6 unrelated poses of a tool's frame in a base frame.
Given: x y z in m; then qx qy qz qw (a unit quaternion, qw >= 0).
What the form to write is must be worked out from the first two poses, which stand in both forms.
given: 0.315, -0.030, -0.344, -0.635, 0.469, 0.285, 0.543
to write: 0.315, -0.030, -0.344, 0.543, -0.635, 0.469, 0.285
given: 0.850, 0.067, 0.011, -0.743, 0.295, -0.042, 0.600
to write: 0.850, 0.067, 0.011, 0.600, -0.743, 0.295, -0.042
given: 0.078, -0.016, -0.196, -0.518, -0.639, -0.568, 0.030
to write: 0.078, -0.016, -0.196, 0.030, -0.518, -0.639, -0.568
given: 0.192, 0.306, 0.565, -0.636, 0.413, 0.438, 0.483
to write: 0.192, 0.306, 0.565, 0.483, -0.636, 0.413, 0.438
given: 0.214, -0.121, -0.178, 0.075, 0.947, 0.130, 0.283
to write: 0.214, -0.121, -0.178, 0.283, 0.075, 0.947, 0.130
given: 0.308, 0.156, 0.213, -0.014, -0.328, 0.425, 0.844
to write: 0.308, 0.156, 0.213, 0.844, -0.014, -0.328, 0.425
